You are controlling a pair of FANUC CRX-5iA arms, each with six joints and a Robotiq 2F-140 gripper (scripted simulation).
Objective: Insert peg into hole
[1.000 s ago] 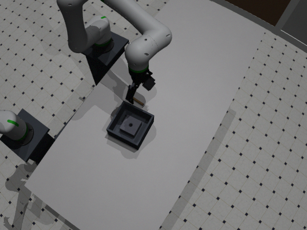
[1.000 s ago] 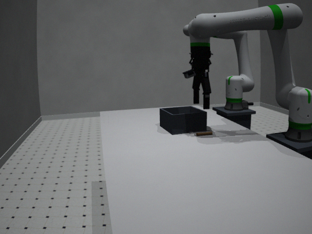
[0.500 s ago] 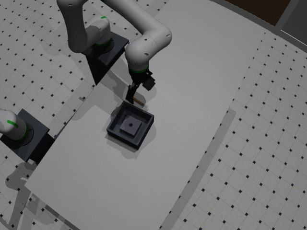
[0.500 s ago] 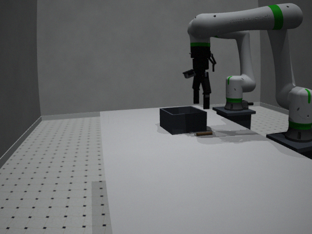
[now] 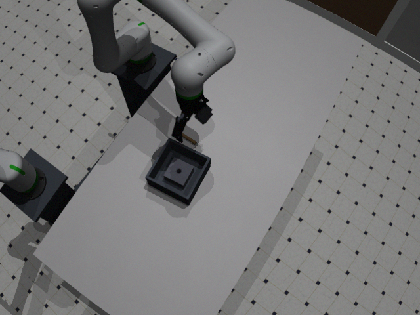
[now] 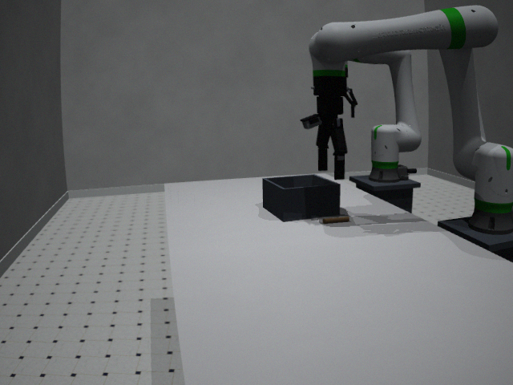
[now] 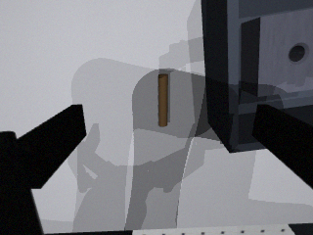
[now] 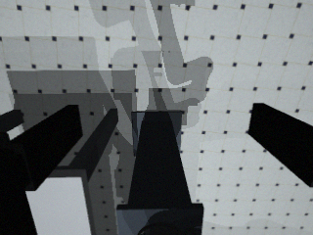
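Observation:
Right now the brown peg is 140 mm below my left hand and 20 mm behind it. The rest, counted from my left hand: grey plate: 150 mm to the right, 110 mm below, 50 mm ahead; then dark box: 150 mm to the right, 130 mm below, 50 mm ahead.

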